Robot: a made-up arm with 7 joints.
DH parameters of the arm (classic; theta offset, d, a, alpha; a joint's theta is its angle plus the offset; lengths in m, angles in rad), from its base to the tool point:
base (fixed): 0 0 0 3.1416
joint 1: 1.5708 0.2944 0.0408 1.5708
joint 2: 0 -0.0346 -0.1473 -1.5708
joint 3: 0 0.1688 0.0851 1.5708
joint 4: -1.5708 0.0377 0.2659 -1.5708
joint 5: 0 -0.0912 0.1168 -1.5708
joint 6: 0 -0.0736 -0.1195 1.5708
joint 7: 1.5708 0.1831 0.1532 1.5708
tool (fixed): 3.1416 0.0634 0 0
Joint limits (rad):
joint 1: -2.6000..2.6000
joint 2: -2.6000..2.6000
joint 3: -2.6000..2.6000
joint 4: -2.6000..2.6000
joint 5: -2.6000..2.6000
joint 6: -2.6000..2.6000
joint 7: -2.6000..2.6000
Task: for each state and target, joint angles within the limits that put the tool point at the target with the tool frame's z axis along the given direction. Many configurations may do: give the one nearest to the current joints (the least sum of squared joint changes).
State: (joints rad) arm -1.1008 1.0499 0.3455 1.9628 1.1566 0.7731 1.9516
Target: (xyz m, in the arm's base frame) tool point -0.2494 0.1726 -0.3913 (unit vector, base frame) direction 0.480 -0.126 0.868
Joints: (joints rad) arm -1.0826 1.8530 0.4599 1.8022 0.9051 -0.0176 1.9026
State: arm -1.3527 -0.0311 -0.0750 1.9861 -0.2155 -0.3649 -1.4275
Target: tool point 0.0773 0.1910 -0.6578 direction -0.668 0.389 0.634
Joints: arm -1.5467 -0.1259 -0.0575 2.3919 -0.8449 -0.2269 -1.8848
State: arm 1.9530 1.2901 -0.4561 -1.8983 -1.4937 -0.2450 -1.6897
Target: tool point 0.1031 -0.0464 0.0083 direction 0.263 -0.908 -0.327
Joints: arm 1.4693 1.1887 -0.7535 -1.2422 -1.0223 -0.2814 -1.5800
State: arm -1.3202 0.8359 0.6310 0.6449 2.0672 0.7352 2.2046
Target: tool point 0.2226 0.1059 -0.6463 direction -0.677 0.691 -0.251
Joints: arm -1.7627 0.7628 -0.2164 0.9886 1.9521 0.5948 2.4766
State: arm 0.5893 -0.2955 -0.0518 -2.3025 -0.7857 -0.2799 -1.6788
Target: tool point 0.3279 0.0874 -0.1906 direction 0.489 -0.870 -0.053
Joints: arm 0.8810 0.3504 -0.0092 -1.4054 -0.3111 -0.3380 -1.4424
